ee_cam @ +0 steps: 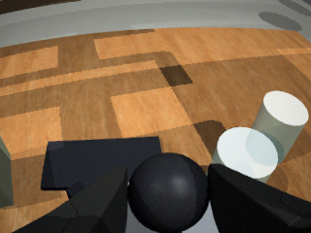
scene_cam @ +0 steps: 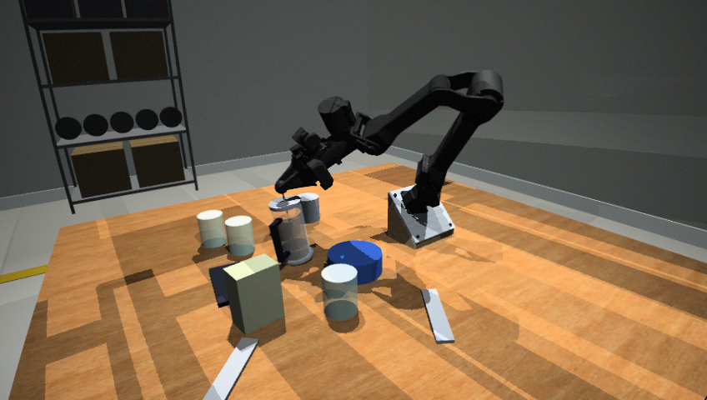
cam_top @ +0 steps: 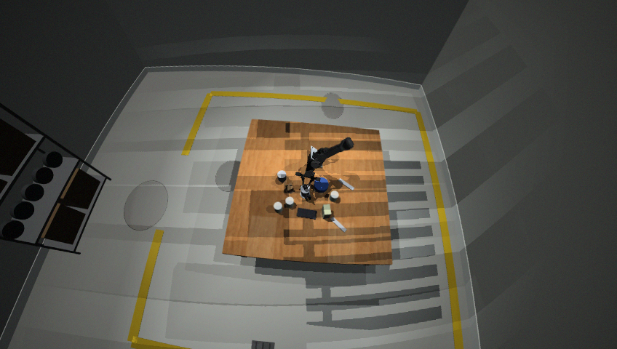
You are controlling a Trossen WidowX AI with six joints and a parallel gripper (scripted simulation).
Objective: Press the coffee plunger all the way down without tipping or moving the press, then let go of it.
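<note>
Now: gripper tip 9 cm above the coffee press, 1 cm to the right of it and 1 cm past it. Also, from my gripper tip: cream box: 19 cm to the left, 13 cm below, 11 cm ahead; then blue disc: 16 cm below, 12 cm to the left, 12 cm behind; then dark flat slab: 18 cm below, 14 cm ahead, 4 cm to the left.
</note>
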